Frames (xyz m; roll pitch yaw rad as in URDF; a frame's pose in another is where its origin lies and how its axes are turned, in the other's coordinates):
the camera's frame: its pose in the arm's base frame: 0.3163 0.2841 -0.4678 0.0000 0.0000 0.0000
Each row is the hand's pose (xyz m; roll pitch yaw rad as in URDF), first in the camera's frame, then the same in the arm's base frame.
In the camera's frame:
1: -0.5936 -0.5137 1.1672 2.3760 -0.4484 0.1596
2: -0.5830 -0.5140 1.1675 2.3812 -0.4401 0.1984
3: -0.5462 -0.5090 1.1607 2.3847 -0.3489 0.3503
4: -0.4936 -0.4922 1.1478 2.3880 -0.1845 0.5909
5: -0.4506 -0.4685 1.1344 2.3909 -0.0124 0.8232
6: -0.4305 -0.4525 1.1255 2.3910 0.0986 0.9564
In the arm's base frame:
1: -0.2773 -0.2296 0.6994 2.3760 -0.4484 0.1596
2: -0.2667 -0.2299 0.6997 2.3812 -0.4401 0.1984
3: -0.2299 -0.2249 0.6929 2.3847 -0.3489 0.3503
4: -0.1773 -0.2081 0.6800 2.3880 -0.1845 0.5909
5: -0.1343 -0.1844 0.6666 2.3909 -0.0124 0.8232
6: -0.1142 -0.1684 0.6577 2.3910 0.0986 0.9564

